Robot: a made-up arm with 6 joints.
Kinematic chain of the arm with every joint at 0, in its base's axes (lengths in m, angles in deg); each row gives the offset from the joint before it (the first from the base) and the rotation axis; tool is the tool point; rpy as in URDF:
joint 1: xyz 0 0 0.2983 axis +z
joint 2: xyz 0 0 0 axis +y
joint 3: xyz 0.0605 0 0.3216 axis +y
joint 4: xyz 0.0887 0 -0.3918 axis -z
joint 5: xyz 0 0 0 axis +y
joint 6: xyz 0.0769 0 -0.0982 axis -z
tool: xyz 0 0 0 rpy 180 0 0
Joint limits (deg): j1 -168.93..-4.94 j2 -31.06..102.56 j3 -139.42..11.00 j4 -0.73..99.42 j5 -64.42..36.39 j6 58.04..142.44
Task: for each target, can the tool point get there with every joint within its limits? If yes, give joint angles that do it. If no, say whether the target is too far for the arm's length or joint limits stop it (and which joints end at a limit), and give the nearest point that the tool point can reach.
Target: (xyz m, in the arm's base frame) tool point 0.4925 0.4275 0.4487
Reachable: no: joint limits stop it (at a limit: joint 1, joint 4) | nearest point 0.4523 -0.0375 0.4487 | short by 0.467 m
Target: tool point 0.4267 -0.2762 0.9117
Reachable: yes | joints -30.83 14.99 -121.45 9.28 -28.42 81.87
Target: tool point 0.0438 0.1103 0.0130
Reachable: yes | joints -152.55 81.32 -10.62 67.53 -4.32 68.36
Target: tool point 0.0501 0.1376 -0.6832
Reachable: no: too far | nearest point 0.1452 -0.0122 -0.3338 | short by 0.392 m
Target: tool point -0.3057 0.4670 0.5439
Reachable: no: joint limits stop it (at a limit: joint 1, joint 2) | nearest point -0.2827 0.0706 0.5338 | short by 0.397 m
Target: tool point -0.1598 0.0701 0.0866
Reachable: yes | joints -40.21 88.98 -6.44 86.26 14.57 77.31
